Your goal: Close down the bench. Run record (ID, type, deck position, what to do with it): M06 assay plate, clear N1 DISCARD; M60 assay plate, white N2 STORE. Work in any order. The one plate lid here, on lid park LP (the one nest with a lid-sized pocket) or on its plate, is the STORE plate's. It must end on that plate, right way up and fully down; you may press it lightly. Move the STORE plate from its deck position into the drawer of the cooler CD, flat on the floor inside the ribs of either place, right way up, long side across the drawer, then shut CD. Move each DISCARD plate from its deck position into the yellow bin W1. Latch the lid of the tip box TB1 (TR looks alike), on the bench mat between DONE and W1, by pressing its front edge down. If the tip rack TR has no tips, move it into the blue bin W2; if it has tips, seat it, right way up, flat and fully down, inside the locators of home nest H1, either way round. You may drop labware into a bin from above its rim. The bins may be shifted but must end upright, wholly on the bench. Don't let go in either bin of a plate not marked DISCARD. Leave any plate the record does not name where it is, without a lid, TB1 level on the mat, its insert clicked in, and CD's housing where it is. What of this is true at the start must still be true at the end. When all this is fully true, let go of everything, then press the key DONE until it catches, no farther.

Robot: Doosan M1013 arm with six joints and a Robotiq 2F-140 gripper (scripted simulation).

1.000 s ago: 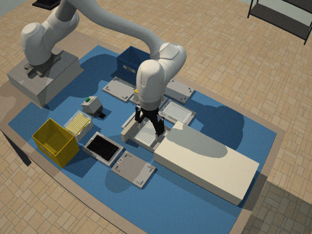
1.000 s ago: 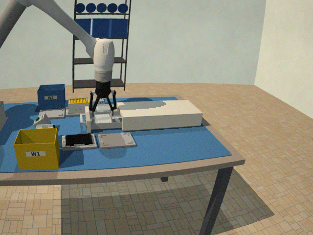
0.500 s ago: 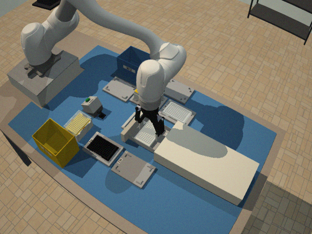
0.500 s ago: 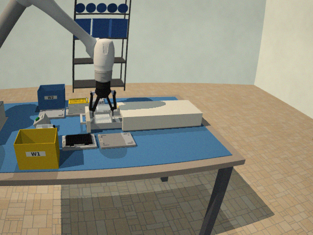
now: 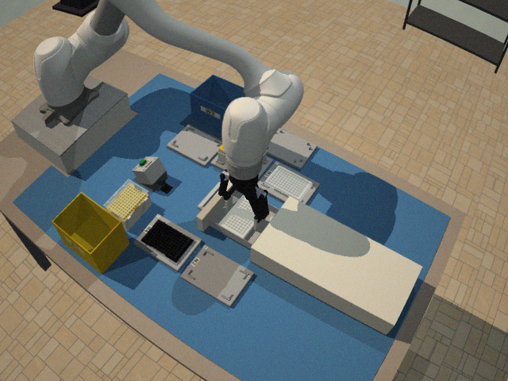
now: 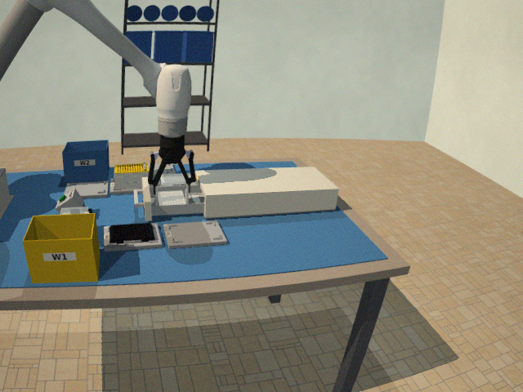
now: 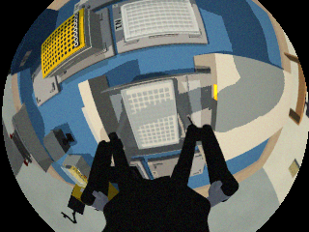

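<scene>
Right now the drawer is 40 mm ahead of my hand and 20 mm below it. The rest, counted from my hand: clear plate: 180 mm to the left, 50 mm ahead, 20 mm below; cooler CD: 170 mm ahead, 10 mm to the right, 10 mm below; nest N2: 190 mm to the right, 40 mm below, 30 mm ahead.
</scene>
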